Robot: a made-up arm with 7 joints. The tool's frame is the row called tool.
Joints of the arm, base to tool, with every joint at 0 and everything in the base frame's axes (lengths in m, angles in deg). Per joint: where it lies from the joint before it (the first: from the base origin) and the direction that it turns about. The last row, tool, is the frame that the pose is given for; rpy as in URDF.
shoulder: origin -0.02 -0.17 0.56 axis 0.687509 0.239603 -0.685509
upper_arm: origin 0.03 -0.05 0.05 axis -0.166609 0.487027 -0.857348
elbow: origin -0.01 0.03 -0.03 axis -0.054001 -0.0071 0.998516
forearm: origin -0.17 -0.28 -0.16 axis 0 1 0
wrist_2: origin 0.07 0.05 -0.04 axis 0 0 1
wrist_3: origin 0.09 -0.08 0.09 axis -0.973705 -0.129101 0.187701
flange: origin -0.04 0.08 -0.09 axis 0 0 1
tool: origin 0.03 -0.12 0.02 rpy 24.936 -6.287 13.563
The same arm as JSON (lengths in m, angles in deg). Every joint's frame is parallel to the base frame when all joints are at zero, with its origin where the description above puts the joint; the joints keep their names.
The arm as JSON. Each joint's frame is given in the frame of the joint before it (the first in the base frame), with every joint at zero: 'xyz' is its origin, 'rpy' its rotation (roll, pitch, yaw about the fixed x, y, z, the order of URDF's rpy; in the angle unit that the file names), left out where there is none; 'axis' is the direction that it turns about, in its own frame. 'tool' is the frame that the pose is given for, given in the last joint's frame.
{
  "units": {
    "length": "m",
    "angle": "deg"
  },
  "joints": [
    {
      "name": "shoulder",
      "type": "revolute",
      "origin": {
        "xyz": [
          -0.02,
          -0.17,
          0.56
        ]
      },
      "axis": [
        0.687509,
        0.239603,
        -0.685509
      ]
    },
    {
      "name": "upper_arm",
      "type": "revolute",
      "origin": {
        "xyz": [
          0.03,
          -0.05,
          0.05
        ]
      },
      "axis": [
        -0.166609,
        0.487027,
        -0.857348
      ]
    },
    {
      "name": "elbow",
      "type": "revolute",
      "origin": {
        "xyz": [
          -0.01,
          0.03,
          -0.03
        ]
      },
      "axis": [
        -0.054001,
        -0.0071,
        0.998516
      ]
    },
    {
      "name": "forearm",
      "type": "revolute",
      "origin": {
        "xyz": [
          -0.17,
          -0.28,
          -0.16
        ]
      },
      "axis": [
        0.0,
        1.0,
        0.0
      ]
    },
    {
      "name": "wrist_2",
      "type": "revolute",
      "origin": {
        "xyz": [
          0.07,
          0.05,
          -0.04
        ]
      },
      "axis": [
        0.0,
        0.0,
        1.0
      ]
    },
    {
      "name": "wrist_3",
      "type": "revolute",
      "origin": {
        "xyz": [
          0.09,
          -0.08,
          0.09
        ]
      },
      "axis": [
        -0.973705,
        -0.129101,
        0.187701
      ]
    },
    {
      "name": "flange",
      "type": "revolute",
      "origin": {
        "xyz": [
          -0.04,
          0.08,
          -0.09
        ]
      },
      "axis": [
        0.0,
        0.0,
        1.0
      ]
    }
  ],
  "tool": {
    "origin": {
      "xyz": [
        0.03,
        -0.12,
        0.02
      ],
      "rpy": [
        24.94,
        -6.29,
        13.56
      ]
    }
  }
}

